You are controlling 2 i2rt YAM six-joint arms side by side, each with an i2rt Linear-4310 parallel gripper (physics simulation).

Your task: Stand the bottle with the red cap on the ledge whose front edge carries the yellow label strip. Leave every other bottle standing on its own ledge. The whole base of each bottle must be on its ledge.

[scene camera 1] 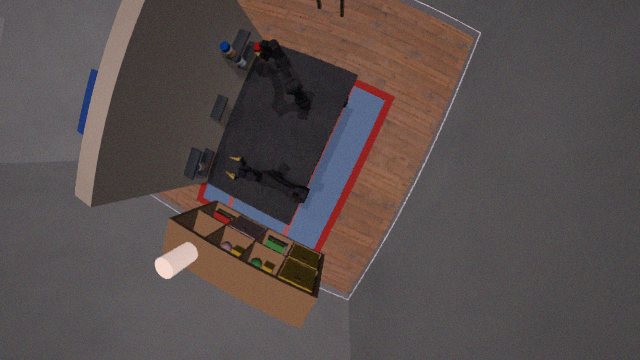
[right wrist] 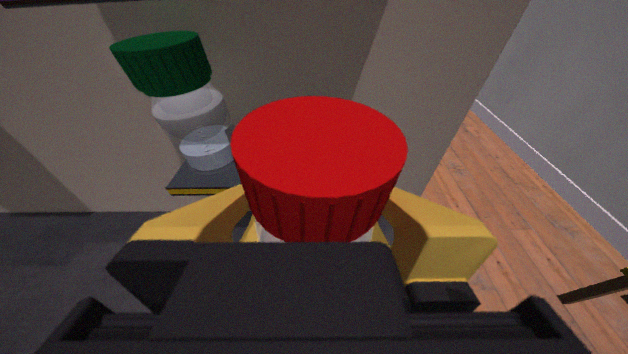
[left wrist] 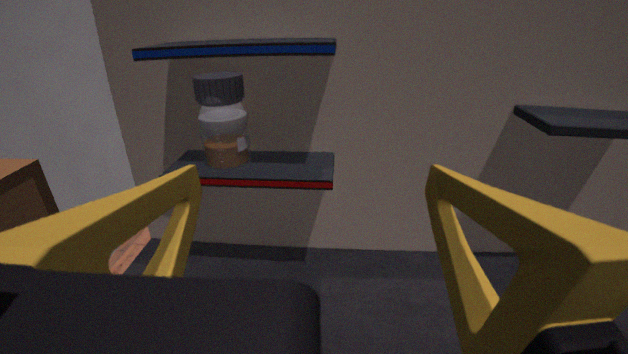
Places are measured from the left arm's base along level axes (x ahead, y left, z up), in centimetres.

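Where they show: left gripper, fingertip midpoint: [scene camera 1: 227, 164] [left wrist: 313, 177]; left arm's base, link origin: [scene camera 1: 278, 176]; right arm's base, link origin: [scene camera 1: 305, 105].
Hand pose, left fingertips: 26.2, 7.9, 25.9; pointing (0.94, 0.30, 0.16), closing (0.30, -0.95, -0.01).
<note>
Each offset is from my left fingertips to the top centre of the thing, as dx, dy, dz. "spot": to the spot under its first point. Level surfaces: height alone.
My right gripper [scene camera 1: 257, 51] [right wrist: 313, 178] is shut on the red-capped bottle @[+29.2, -69.8, +0.1] [scene camera 1: 258, 46] [right wrist: 320, 150], whose body is mostly hidden below the cap. In the right wrist view, a green-capped bottle @[+37.2, -56.9, +0.5] [right wrist: 187, 110] stands behind and left of it on the yellow-strip ledge @[spot: +33.4, -55.7, -10.0] [right wrist: 182, 180]; the rest of that ledge is hidden behind the held bottle and finger. My left gripper [scene camera 1: 232, 167] [left wrist: 313, 177] is open and empty. A grey-capped bottle @[+19.7, +17.2, +0.5] [left wrist: 222, 120] stands on the red-strip ledge @[+20.3, +14.5, -10.0] [left wrist: 295, 167]. A blue-capped bottle @[+37.1, -57.0, +14.5] [scene camera 1: 225, 47] shows at the upper left of the scene view.
A blue-strip ledge @[+20.3, +14.5, +4.0] [scene camera 1: 193, 163] [left wrist: 240, 50] hangs above the grey-capped bottle. Another dark ledge @[+29.4, -24.5, -3.0] [scene camera 1: 219, 107] [left wrist: 590, 121] is on the middle of the wall. A ledge @[+38.4, -63.4, +4.0] [scene camera 1: 242, 42] is beside the blue-capped bottle. A brown compartment shelf [scene camera 1: 235, 280] stands below the dark table @[dz -25.9] [scene camera 1: 280, 135].
</note>
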